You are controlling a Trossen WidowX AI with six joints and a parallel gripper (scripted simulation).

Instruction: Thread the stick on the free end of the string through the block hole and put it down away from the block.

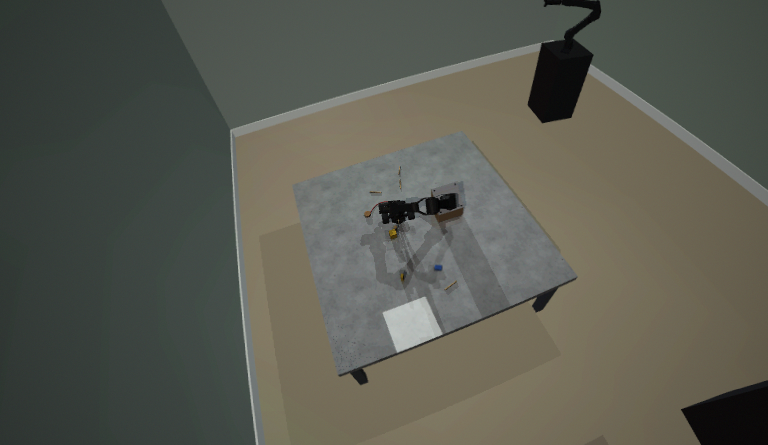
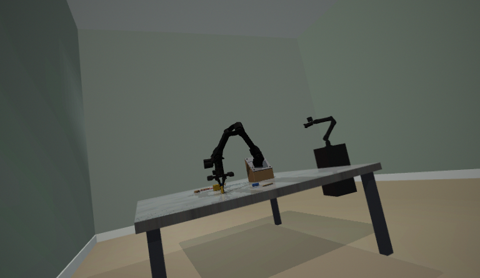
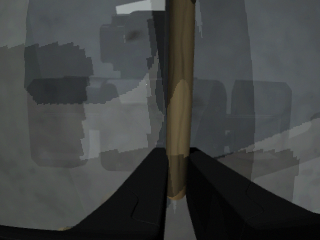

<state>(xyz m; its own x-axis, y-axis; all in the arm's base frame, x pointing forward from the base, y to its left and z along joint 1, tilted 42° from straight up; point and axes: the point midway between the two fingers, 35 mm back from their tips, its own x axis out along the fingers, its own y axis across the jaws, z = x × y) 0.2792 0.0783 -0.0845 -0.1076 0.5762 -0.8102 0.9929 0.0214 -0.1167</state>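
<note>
Now: gripper tip 4 cm to the left of the thin wooden stick and 1 cm below it. From my gripper tip the other things lie so: round wooden button 17 cm ahead, 11 cm to the right, 1 cm above; then blue cube 12 cm to the right, 2 cm above, 1 cm behind.
</note>
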